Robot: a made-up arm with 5 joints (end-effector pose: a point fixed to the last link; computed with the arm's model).
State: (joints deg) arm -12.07 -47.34 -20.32 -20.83 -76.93
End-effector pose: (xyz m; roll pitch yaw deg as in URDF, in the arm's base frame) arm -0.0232 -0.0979 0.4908 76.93 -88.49 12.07
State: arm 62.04 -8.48 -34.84 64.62 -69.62
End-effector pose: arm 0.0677 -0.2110 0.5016 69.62 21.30 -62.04
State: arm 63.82 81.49 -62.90 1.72 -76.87
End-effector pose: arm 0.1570 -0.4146 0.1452 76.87 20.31 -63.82
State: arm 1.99 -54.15 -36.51 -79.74 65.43
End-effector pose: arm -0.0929 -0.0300 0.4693 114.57 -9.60 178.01
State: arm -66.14 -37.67 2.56 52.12 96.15
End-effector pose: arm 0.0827 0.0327 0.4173 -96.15 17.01 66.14
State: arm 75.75 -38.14 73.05 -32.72 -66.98
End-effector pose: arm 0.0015 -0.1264 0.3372 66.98 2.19 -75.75
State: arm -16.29 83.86 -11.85 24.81 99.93
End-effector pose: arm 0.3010 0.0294 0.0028 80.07 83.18 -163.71
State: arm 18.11 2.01 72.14 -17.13 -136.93
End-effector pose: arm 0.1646 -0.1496 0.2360 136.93 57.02 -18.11
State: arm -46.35 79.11 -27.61 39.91 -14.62
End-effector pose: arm 0.3085 0.2298 0.0413 -165.38 88.59 -133.65
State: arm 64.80 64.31 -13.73 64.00 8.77
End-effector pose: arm 0.1688 -0.3461 0.0886 171.23 65.42 115.20
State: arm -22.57 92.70 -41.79 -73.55 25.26
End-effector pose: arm 0.3542 0.0994 0.0403 -25.26 -22.64 22.57
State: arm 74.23 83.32 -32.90 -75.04 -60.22
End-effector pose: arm 0.0757 -0.3653 0.0966 60.22 -24.62 -74.23
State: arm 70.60 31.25 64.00 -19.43 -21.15
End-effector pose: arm 0.0837 -0.2526 0.1755 21.15 75.82 -70.60
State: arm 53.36 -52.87 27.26 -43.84 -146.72
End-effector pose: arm -0.0131 -0.0932 0.4206 146.72 -69.45 -53.36
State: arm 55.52 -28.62 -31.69 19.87 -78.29
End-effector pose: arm 0.0023 -0.0883 0.5309 78.29 -40.44 -55.52
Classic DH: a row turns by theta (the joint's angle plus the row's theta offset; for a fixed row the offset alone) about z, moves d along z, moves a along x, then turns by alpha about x. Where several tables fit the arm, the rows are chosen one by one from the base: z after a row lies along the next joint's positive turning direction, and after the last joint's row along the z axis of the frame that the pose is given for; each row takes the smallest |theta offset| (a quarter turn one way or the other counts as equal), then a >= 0, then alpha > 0; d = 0 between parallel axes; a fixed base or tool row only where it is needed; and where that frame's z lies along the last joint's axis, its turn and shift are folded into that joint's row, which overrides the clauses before.
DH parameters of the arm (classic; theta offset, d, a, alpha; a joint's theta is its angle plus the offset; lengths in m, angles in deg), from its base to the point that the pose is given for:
base (fixed): -34.88 0 0.0402 180
joint 1: -34.88 -0.17 0.041 90
joint 2: -75.3 0 0.2088 0
joint 3: 69.9 0 0.1276 0
joint 4: -84.6 -0.044 0.006 90
joint 5: 90 -0.022 0.026 90
tool (fixed): -90 0.024 0 0

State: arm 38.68 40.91 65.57 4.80 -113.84
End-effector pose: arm 0.1409 -0.2074 0.1349 -66.16 68.72 141.32
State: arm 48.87 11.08 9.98 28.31 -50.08
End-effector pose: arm 0.1961 -0.2793 0.3338 50.08 49.37 -48.87
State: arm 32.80 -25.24 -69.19 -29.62 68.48
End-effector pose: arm 0.0066 -0.0204 0.5245 111.52 -55.95 147.20
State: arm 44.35 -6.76 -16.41 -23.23 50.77
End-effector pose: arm 0.1671 -0.1666 0.4545 -50.77 -46.40 -44.35
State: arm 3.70 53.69 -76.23 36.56 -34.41
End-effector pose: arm 0.4089 -0.0835 0.3406 34.41 14.02 -3.70
